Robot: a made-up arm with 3 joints.
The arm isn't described. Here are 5 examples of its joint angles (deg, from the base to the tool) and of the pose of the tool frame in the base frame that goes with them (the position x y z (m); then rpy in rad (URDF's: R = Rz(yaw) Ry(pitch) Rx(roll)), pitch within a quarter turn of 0, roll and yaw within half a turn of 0).
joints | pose
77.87 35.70 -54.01 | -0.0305 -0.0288 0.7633 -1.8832 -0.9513 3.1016
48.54 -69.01 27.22 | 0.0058 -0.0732 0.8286 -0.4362 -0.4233 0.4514
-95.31 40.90 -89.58 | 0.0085 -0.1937 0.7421 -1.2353 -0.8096 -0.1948
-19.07 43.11 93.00 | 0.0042 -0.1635 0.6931 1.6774 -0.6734 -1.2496
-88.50 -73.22 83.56 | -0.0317 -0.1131 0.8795 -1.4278 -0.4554 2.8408
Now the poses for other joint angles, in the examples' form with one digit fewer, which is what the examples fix.
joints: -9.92 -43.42 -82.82
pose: -0.117 -0.080 0.805 1.348 -0.827 1.767
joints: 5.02 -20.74 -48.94
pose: -0.079 -0.066 0.794 0.722 -1.189 1.570
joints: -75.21 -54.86 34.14
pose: -0.027 -0.098 0.832 -0.514 -0.677 2.623
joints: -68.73 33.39 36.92
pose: 0.021 -0.107 0.746 2.610 -0.943 -0.373
